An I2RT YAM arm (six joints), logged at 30 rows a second.
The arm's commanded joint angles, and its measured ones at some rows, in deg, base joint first. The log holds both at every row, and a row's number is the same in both.
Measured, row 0:
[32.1, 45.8, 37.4, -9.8, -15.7, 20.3]
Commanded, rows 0 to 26:
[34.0, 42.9, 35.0, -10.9, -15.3, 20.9]
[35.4, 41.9, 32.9, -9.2, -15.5, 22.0]
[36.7, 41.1, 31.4, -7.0, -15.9, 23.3]
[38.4, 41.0, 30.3, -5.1, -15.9, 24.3]
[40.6, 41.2, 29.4, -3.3, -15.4, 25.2]
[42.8, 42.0, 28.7, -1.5, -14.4, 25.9]
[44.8, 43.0, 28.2, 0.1, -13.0, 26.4]
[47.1, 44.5, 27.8, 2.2, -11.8, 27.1]
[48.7, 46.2, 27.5, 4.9, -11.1, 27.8]
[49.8, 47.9, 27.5, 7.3, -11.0, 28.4]
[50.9, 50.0, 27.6, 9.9, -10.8, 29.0]
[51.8, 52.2, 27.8, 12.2, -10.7, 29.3]
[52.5, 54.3, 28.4, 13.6, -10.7, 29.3]
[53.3, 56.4, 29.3, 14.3, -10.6, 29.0]
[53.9, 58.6, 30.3, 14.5, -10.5, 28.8]
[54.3, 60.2, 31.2, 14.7, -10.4, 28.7]
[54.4, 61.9, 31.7, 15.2, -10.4, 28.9]
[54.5, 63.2, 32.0, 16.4, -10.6, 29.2]
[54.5, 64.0, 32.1, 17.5, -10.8, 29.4]
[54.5, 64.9, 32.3, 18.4, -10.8, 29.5]
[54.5, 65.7, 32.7, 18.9, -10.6, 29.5]
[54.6, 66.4, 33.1, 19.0, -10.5, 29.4]
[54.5, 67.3, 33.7, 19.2, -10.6, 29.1]
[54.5, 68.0, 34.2, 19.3, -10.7, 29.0]
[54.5, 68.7, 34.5, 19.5, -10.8, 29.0]
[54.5, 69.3, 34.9, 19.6, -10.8, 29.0]
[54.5, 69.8, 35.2, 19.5, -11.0, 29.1]
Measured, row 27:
[54.3, 68.9, 33.7, 16.8, -11.4, 28.6]
